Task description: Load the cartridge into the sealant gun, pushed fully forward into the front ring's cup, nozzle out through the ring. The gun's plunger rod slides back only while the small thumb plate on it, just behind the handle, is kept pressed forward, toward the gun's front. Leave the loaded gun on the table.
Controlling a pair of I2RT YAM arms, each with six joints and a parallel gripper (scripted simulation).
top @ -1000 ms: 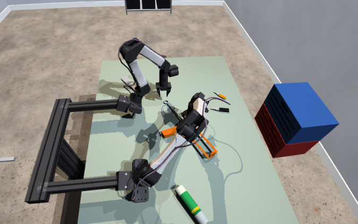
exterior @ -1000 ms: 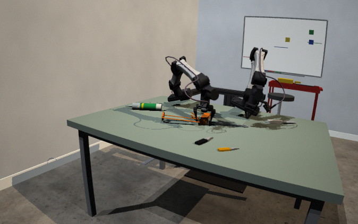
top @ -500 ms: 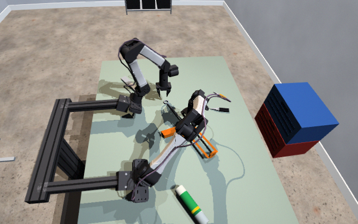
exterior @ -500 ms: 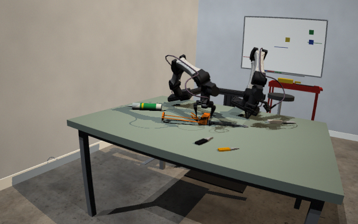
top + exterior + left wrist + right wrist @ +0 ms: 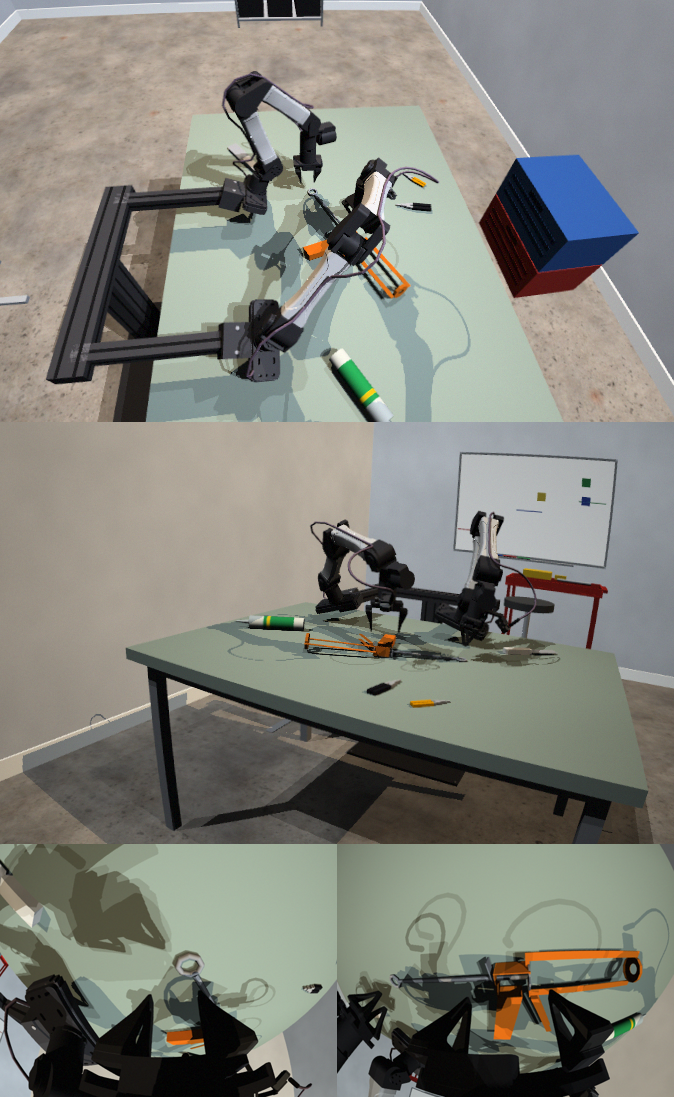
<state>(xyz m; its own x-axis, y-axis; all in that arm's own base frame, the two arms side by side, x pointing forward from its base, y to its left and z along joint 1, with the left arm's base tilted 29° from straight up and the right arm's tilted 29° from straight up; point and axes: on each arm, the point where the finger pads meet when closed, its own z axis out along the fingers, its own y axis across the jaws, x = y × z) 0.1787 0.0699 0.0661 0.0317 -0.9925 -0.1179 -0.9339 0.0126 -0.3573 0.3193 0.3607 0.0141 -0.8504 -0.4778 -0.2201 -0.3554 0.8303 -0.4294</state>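
My right hand is 51 cm to the left of the cartridge, 9 cm past it and 7 cm above it. From my right hand the other things lie so: grey thumb plate: 8 cm below, 2 cm to the left, 2 cm behind; then plunger rod: 11 cm to the left, 8 cm below, 7 cm behind; then orange sealant gun: 8 cm below, 5 cm behind, 2 cm to the right.
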